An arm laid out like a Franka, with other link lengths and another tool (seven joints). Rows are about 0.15 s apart.
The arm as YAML. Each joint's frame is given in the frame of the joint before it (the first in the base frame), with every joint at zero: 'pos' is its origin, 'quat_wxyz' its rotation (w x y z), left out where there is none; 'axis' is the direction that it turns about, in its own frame. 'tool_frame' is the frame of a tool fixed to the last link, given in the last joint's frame.
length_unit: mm
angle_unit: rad
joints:
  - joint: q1
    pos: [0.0, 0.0, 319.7]
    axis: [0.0, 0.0, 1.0]
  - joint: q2
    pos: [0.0, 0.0, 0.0]
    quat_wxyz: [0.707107, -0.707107, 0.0, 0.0]
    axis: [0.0, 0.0, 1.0]
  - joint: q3
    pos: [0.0, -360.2, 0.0]
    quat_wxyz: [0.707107, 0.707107, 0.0, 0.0]
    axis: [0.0, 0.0, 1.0]
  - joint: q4
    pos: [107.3, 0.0, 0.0]
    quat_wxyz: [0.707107, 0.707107, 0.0, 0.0]
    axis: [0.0, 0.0, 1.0]
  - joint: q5
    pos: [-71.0, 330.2, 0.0]
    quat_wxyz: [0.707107, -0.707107, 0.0, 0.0]
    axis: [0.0, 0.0, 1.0]
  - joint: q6
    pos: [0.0, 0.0, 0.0]
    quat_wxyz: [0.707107, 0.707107, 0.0, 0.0]
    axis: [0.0, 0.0, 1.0]
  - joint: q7
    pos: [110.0, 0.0, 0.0]
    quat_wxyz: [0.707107, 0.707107, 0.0, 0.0]
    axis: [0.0, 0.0, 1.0]
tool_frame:
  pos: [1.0, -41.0, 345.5]
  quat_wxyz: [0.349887, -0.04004, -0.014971, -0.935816]
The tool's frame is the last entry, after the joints.
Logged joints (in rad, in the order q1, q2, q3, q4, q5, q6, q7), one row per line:
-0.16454, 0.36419, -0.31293, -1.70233, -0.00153, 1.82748, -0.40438
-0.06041, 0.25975, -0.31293, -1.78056, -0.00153, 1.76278, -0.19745
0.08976, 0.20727, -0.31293, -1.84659, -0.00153, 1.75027, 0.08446
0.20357, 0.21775, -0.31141, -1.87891, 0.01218, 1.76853, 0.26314
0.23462, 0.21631, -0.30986, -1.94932, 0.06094, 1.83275, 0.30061
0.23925, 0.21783, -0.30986, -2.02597, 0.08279, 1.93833, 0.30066
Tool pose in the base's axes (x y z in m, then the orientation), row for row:
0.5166, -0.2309, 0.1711, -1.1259, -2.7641, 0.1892
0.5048, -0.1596, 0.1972, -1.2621, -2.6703, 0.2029
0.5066, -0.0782, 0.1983, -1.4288, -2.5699, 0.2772
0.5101, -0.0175, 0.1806, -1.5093, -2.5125, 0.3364
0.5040, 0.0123, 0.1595, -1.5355, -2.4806, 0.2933
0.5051, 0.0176, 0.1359, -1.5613, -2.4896, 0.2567
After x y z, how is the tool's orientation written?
As a rotation vector, in radians.
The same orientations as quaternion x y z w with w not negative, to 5 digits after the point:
-0.37541, -0.92163, 0.06308, 0.07542
-0.42457, -0.89828, 0.06825, 0.09042
-0.48164, -0.86630, 0.09344, 0.09395
-0.50925, -0.84774, 0.11350, 0.09554
-0.52082, -0.84138, 0.09948, 0.10456
-0.52685, -0.84010, 0.08662, 0.09572

